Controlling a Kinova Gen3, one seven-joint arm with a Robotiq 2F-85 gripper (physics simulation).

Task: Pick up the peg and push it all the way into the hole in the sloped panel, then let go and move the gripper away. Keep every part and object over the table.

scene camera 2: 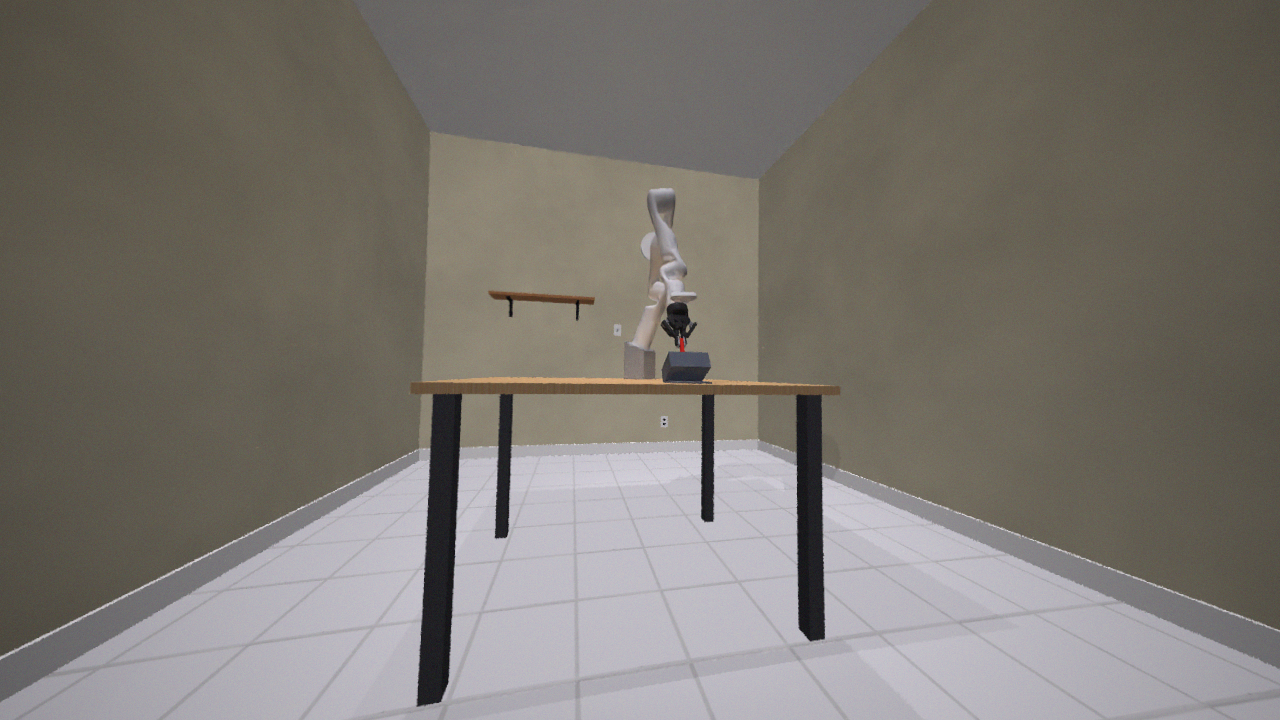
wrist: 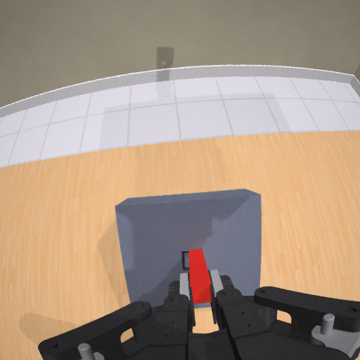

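Pixels of known places: gripper, fingertip midpoint: [scene camera 2: 681, 347]; arm's base, origin of the base link: [scene camera 2: 640, 346].
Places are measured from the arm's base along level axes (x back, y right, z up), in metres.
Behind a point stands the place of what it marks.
Observation:
The red peg [scene camera 2: 682, 344] {x -0.576, y -0.068, z -0.036 m} [wrist: 200, 277] is held between the fingers of my gripper [scene camera 2: 681, 340] {x -0.567, y -0.066, z -0.045 m} [wrist: 199, 283], which is shut on it. In the wrist view the peg's far end lies over the sloped face of the blue-grey panel [scene camera 2: 686, 366] {x -0.665, y -0.058, z -0.112 m} [wrist: 155, 235]. The dark-edged hole [wrist: 185, 260] shows just left of the peg's far end, and the peg covers part of it. Whether the peg's tip touches the panel cannot be told. In the scene view the peg stands roughly upright above the panel's top edge, with the gripper over it.
The panel stands on the wooden table [scene camera 2: 537, 386] {x -0.807, y 0.364, z -0.173 m} [wrist: 55, 210]. The table's edge and the tiled floor [wrist: 200, 115] lie beyond the panel in the wrist view. The arm's grey base block [scene camera 2: 639, 361] {x -0.068, y 0.012, z -0.078 m} stands behind and left of the panel in the scene view. A wall shelf [scene camera 2: 541, 298] hangs behind.

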